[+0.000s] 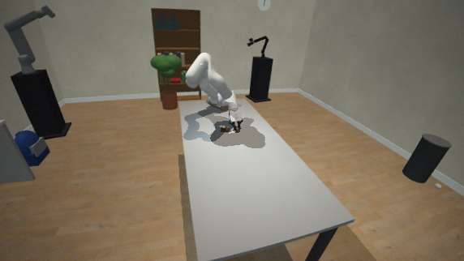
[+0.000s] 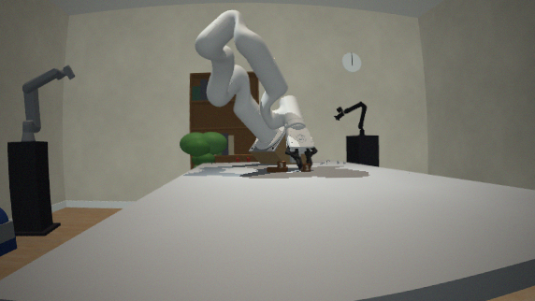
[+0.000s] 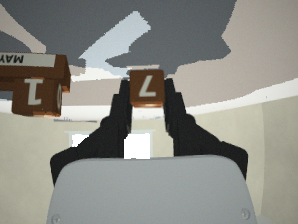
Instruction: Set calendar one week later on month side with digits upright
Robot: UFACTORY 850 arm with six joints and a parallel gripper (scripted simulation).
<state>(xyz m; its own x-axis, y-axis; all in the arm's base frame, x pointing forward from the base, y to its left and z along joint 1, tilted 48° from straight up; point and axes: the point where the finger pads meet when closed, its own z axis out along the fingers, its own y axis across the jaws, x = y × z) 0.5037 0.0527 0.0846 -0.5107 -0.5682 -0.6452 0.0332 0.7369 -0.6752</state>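
My gripper is now 1 cm short of the brown cube and 2 cm above it. Also, from my hand: tray (4 cm behind, 10 cm to the right, 2 cm below).
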